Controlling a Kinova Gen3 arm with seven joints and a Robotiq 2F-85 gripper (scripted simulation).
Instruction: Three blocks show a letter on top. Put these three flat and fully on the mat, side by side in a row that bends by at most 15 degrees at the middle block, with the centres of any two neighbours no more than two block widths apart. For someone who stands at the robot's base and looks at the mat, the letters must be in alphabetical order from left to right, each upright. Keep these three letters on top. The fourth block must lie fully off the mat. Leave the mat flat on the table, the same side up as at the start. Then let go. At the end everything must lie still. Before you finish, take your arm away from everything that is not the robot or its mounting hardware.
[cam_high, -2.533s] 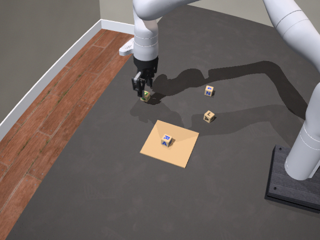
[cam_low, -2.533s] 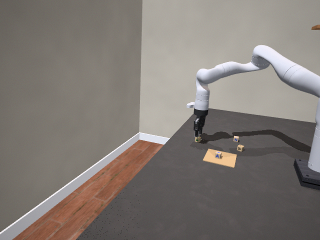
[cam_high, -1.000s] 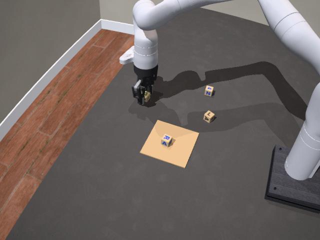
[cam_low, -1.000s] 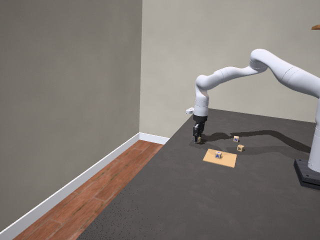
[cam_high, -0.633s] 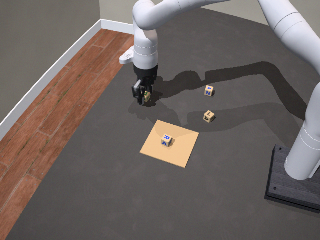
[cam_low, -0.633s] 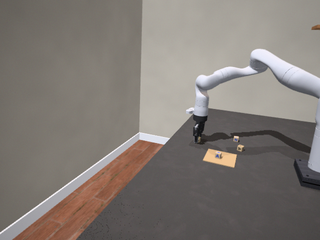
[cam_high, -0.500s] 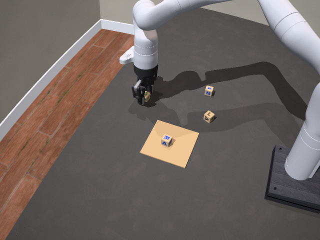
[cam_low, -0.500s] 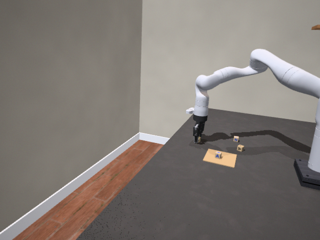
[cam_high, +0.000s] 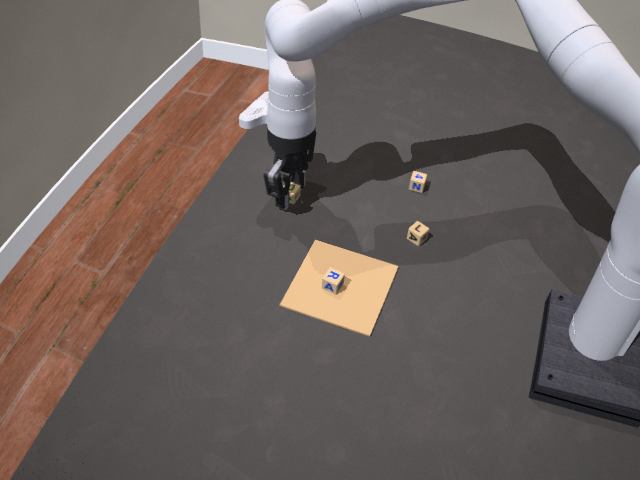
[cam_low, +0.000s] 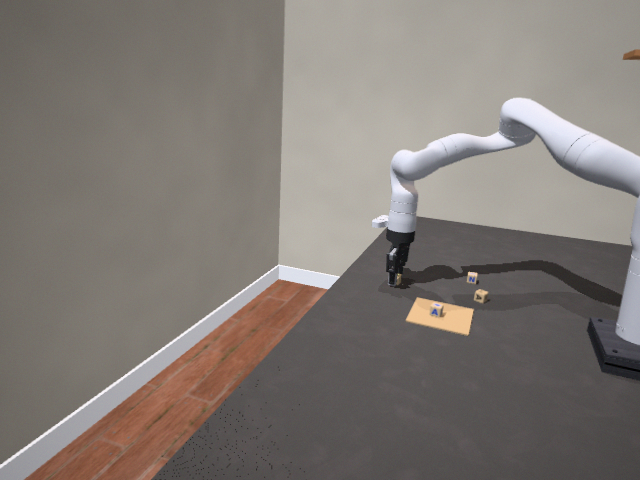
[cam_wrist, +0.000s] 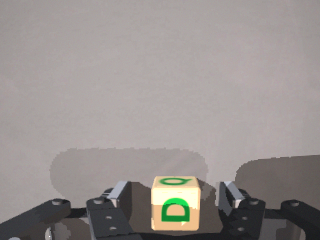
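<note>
Now: the tan mat 13 cm behind my hand, 16 cm to the left of it and 2 cm below it.
</note>
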